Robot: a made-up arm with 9 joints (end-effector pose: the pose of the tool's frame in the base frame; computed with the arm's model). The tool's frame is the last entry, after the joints.
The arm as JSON. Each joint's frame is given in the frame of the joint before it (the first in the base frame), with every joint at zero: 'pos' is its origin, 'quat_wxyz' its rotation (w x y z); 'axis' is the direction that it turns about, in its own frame. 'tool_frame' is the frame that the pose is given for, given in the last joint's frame.
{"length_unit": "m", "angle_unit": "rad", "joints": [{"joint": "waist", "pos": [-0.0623, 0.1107, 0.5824], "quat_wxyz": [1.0, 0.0, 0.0, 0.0], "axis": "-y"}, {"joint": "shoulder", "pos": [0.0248, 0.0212, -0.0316], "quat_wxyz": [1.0, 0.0, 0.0, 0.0], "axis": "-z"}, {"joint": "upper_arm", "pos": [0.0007, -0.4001, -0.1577], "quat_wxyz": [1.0, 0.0, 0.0, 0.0], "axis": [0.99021, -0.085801, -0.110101]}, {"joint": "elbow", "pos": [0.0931, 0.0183, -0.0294], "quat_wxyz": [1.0, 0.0, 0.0, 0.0], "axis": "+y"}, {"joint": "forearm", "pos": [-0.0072, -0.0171, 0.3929], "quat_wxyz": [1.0, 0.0, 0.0, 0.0], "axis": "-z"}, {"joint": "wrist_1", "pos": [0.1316, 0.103, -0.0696], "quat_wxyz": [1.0, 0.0, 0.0, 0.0], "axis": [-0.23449, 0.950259, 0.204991]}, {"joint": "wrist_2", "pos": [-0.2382, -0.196, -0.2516], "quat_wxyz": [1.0, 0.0, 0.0, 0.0], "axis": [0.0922, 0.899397, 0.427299]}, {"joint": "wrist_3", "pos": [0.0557, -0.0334, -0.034], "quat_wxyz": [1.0, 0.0, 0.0, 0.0], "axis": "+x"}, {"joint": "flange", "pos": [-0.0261, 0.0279, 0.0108], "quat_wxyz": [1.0, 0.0, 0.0, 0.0], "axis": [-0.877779, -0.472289, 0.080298]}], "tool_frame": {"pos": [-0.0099, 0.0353, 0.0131], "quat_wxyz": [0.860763, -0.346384, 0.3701, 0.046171]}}
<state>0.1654 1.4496 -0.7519 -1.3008 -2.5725 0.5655 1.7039 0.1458 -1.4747</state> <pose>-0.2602 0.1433 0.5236 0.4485 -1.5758 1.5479</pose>
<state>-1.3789 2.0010 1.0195 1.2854 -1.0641 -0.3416 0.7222 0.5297 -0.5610</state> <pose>-0.3660 0.1698 0.8867 1.4836 0.8808 0.3985</pose>
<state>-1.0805 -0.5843 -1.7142 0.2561 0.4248 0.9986 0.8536 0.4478 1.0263</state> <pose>-0.2166 0.1230 0.5095 2.0071 -1.4910 -0.4151</pose>
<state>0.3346 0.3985 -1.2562 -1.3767 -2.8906 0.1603 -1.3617 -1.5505 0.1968</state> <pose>-0.0391 -0.1279 0.2641 -1.7727 -2.2250 1.1947</pose>
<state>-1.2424 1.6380 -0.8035 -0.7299 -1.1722 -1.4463 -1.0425 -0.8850 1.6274</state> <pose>-0.4385 -0.0416 0.5289 2.5463 0.5235 1.4125</pose>
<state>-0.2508 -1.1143 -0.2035 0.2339 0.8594 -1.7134 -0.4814 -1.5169 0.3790</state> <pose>0.7709 0.1708 0.2267 -0.7879 0.1488 -2.0024</pose>
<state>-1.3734 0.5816 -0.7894 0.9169 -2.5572 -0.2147 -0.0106 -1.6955 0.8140</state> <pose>-0.4342 -0.2650 0.6646 -0.8452 0.1839 1.2830</pose>
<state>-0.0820 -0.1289 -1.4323 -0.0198 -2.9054 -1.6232 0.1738 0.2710 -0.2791</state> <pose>-0.2941 -0.2902 0.4197 0.5705 1.8771 2.1696</pose>
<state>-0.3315 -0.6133 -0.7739 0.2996 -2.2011 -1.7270 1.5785 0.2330 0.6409</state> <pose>-0.2404 -0.1017 0.3229 0.0574 -0.2359 3.0860</pose>
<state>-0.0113 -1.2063 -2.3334 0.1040 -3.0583 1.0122 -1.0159 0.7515 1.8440</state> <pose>0.2866 0.1813 -0.0103 0.8348 -0.1399 -2.2112</pose>
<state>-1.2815 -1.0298 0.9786 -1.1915 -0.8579 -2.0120 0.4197 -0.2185 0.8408</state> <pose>0.3772 -0.0419 0.3031 0.3795 0.2134 -1.3599</pose>
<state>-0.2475 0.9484 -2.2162 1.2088 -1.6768 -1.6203 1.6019 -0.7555 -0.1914</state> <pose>-0.6526 -0.1369 0.1673 -0.0862 2.5906 1.0333</pose>
